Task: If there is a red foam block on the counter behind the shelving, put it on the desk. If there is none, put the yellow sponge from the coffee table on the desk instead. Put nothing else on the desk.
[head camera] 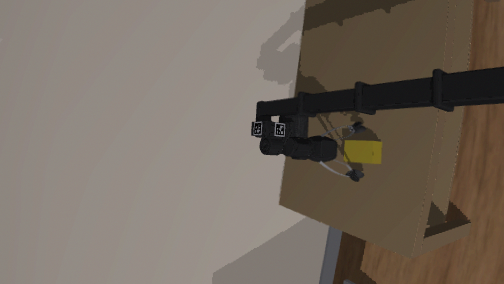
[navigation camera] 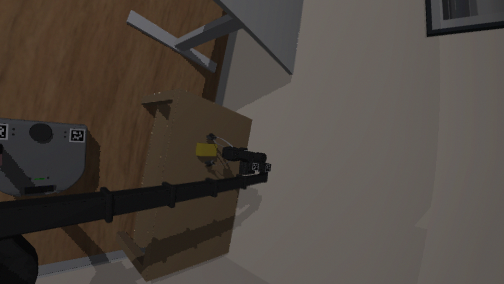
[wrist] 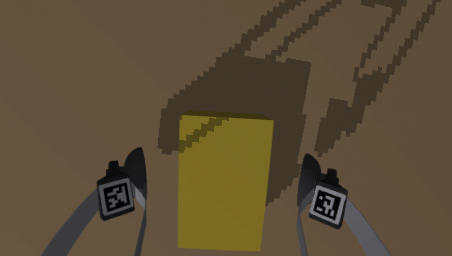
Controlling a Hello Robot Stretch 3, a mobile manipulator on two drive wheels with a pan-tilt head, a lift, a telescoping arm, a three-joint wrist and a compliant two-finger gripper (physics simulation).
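Where they show: gripper, between the fingertips: point(head camera: 362, 151) point(navigation camera: 206, 149) point(wrist: 222, 169); robot's base, origin of its link: point(navigation camera: 41, 131).
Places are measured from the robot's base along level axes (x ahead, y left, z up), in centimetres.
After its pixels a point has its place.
The yellow sponge point(head camera: 370, 152) {x -2.0, y -59.4, z 49.5 cm} point(navigation camera: 203, 149) {x -1.9, y -59.8, z 49.5 cm} point(wrist: 224, 200) {x -2.3, y -62.8, z 49.5 cm} lies on the brown coffee table point(head camera: 320, 195) {x 12.3, y -81.0, z 45.1 cm} point(navigation camera: 185, 120) {x 11.2, y -51.2, z 45.0 cm} point(wrist: 60, 75) {x 12.8, y -71.5, z 45.0 cm}. My gripper point(head camera: 356, 151) {x -2.2, y -64.1, z 46.8 cm} point(navigation camera: 210, 150) {x -2.2, y -64.1, z 46.8 cm} point(wrist: 222, 169) {x -2.2, y -64.1, z 46.8 cm} is open and points down at it. In the wrist view the sponge is between the two fingers, with a gap on each side; neither finger touches it. The far end of the sponge reaches past the fingertips in that view. How high the fingertips are above the tabletop is hard to tell. No red foam block, shelving or counter shows.
My extended arm point(head camera: 400, 91) {x -10.6, y -31.9, z 82.0 cm} point(navigation camera: 140, 196) {x -9.1, y -17.7, z 82.3 cm} crosses above the coffee table. A pale wall point(head camera: 150, 125) {x -6.6, y -102.6, z 95.1 cm} point(navigation camera: 350, 150) {x 4.3, y -103.8, z 107.2 cm} runs along the table's far side. A grey table point(navigation camera: 270, 30) {x 59.5, y -75.1, z 72.0 cm}, possibly the desk, stands near one end of the coffee table. My base point(navigation camera: 55, 160) {x -11.3, y -5.4, z 16.0 cm} stands on the wooden floor.
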